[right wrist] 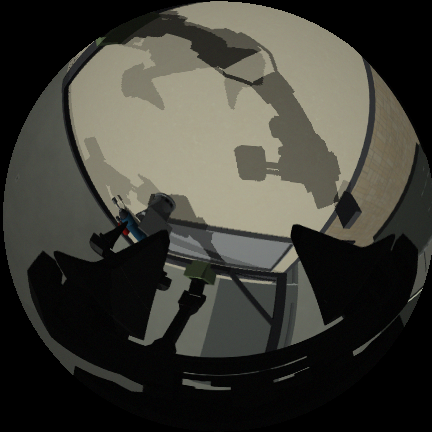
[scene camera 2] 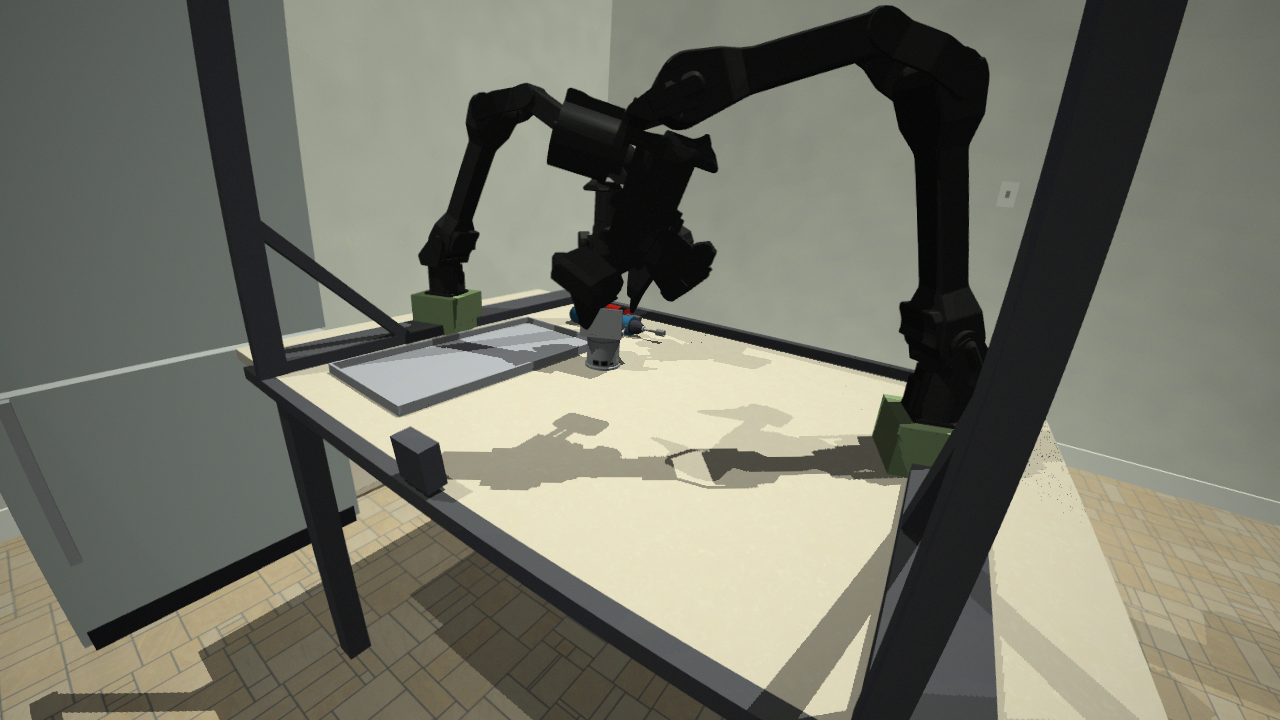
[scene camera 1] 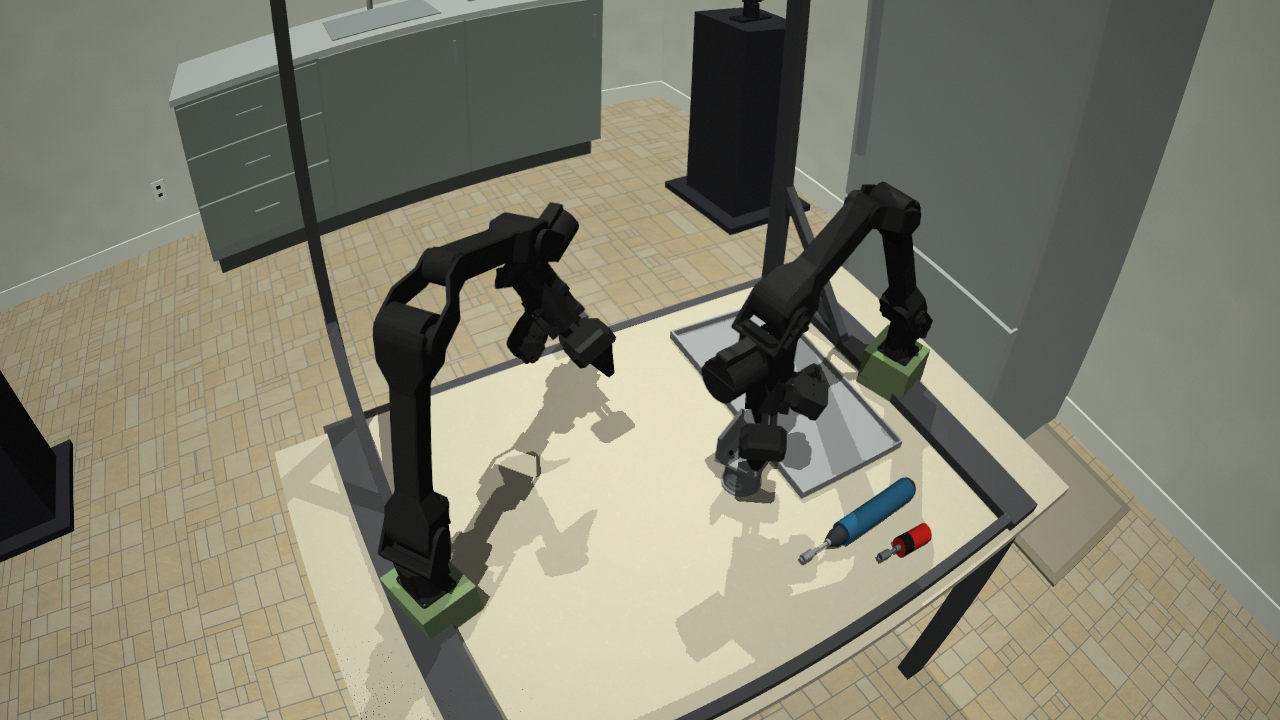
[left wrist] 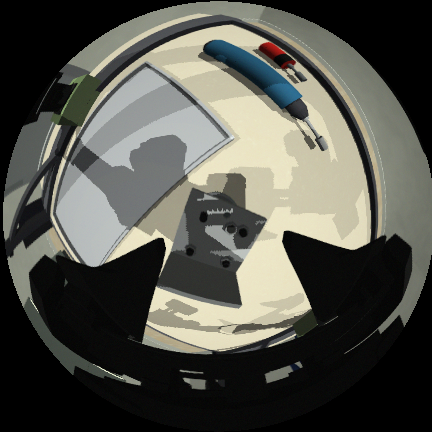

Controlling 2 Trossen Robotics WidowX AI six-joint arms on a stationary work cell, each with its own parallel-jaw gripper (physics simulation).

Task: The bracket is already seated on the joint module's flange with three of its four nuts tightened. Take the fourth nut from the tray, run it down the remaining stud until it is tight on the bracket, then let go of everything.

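Frame: origin at the left arm's base, x ahead, y left, z up, level; metres.
Where they show: left gripper, fingertip midpoint: (right wrist: 143, 231) (scene camera 2: 606, 313) (left wrist: 224, 240); right gripper, fingertip midpoint: (right wrist: 231, 233) (scene camera 2: 608, 311) (scene camera 1: 596, 361) (left wrist: 189, 371); left arm's base, origin of the base link: (right wrist: 198, 280) (scene camera 2: 446, 292) (scene camera 1: 898, 349); right arm's base, origin of the base link: (scene camera 2: 933, 415) (scene camera 1: 426, 582) (left wrist: 314, 328).
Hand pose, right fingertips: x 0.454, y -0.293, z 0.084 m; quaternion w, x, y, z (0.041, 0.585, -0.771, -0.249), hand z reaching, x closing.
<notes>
Each offset is from my right fingertips to the top centre of the thing.
The grey bracket (scene camera 1: 729, 438) (scene camera 2: 612, 320) (left wrist: 212, 286) stands on the joint module @[dx -0.080, dy +0.223, dz -0.084 m] (scene camera 1: 739, 484) (scene camera 2: 603, 352) (right wrist: 166, 199). Several dark round spots show on it in the left wrist view; I cannot tell which are nuts or studs. My left gripper (scene camera 1: 781, 438) (left wrist: 224, 240) is open and empty, close above the bracket, which shows between its fingers in the left wrist view. My right gripper (scene camera 1: 572, 358) (right wrist: 231, 233) is open and empty, raised above the table and away from the module. The shallow grey tray @[dx -0.289, dy +0.159, dz -0.142 m] (scene camera 1: 863, 420) (scene camera 2: 438, 371) (left wrist: 200, 130) lies beside the module; no nut can be made out in it.
A blue-handled tool @[dx -0.122, dy +0.425, dz -0.117 m] (scene camera 1: 872, 510) (left wrist: 265, 77) and a short red-handled tool @[dx -0.129, dy +0.509, dz -0.124 m] (scene camera 1: 911, 540) (left wrist: 275, 54) lie beyond the tray's corner. A dark block @[dx -0.132, dy -0.188, dz -0.101 m] (scene camera 2: 418, 461) (right wrist: 348, 210) stands on the table's edge. Dark frame posts (scene camera 2: 234, 188) rise around the table.
</notes>
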